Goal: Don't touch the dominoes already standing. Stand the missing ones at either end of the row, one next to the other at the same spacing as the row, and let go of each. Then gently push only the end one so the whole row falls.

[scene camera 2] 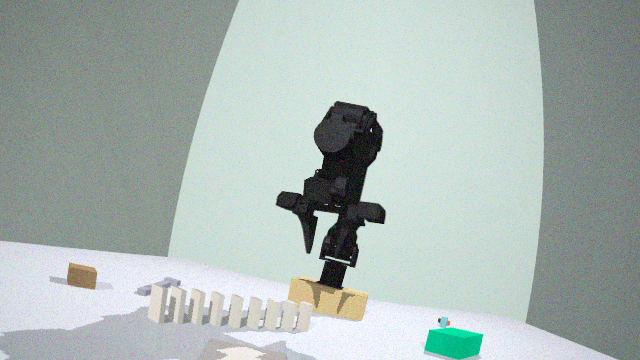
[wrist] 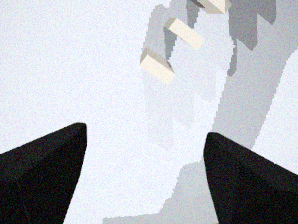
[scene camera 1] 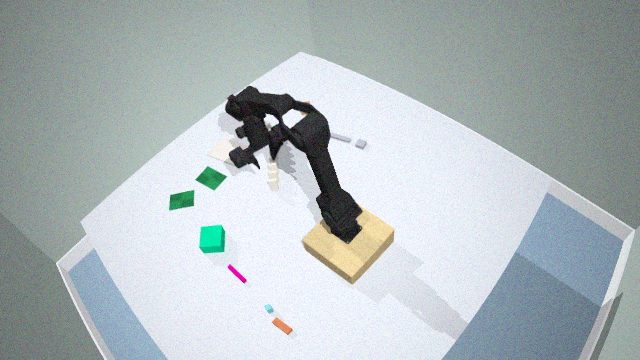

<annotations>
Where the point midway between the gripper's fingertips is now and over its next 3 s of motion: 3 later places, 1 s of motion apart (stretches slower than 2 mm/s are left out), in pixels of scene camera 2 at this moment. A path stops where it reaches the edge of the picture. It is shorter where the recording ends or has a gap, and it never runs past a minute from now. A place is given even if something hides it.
My gripper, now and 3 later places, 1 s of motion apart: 321,256; 328,279; 314,321; 300,288
</annotations>
